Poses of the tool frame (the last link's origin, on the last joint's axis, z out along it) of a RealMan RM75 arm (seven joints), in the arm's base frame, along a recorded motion.
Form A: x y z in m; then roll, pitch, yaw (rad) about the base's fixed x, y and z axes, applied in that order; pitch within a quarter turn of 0, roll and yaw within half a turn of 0.
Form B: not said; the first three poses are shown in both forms.
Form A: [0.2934 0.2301 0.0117 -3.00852 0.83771 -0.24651]
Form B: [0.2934 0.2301 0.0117 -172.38 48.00 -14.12]
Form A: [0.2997 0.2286 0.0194 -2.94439 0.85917 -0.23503]
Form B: [0.2997 0.2286 0.0194 -168.70 49.23 -13.47]
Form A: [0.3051 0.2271 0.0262 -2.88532 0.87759 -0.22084]
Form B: [0.3051 0.2271 0.0262 -165.32 50.28 -12.65]
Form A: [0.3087 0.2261 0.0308 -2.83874 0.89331 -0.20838]
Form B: [0.3087 0.2261 0.0308 -162.65 51.18 -11.94]
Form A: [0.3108 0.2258 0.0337 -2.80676 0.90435 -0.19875]
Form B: [0.3108 0.2258 0.0337 -160.82 51.82 -11.39]
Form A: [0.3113 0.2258 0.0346 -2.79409 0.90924 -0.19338]
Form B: [0.3113 0.2258 0.0346 -160.09 52.10 -11.08]
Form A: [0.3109 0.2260 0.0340 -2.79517 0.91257 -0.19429]
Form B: [0.3109 0.2260 0.0340 -160.15 52.29 -11.13]
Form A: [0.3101 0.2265 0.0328 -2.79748 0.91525 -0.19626]
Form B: [0.3101 0.2265 0.0328 -160.28 52.44 -11.24]
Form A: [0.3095 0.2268 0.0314 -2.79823 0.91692 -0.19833]
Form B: [0.3095 0.2268 0.0314 -160.33 52.54 -11.36]
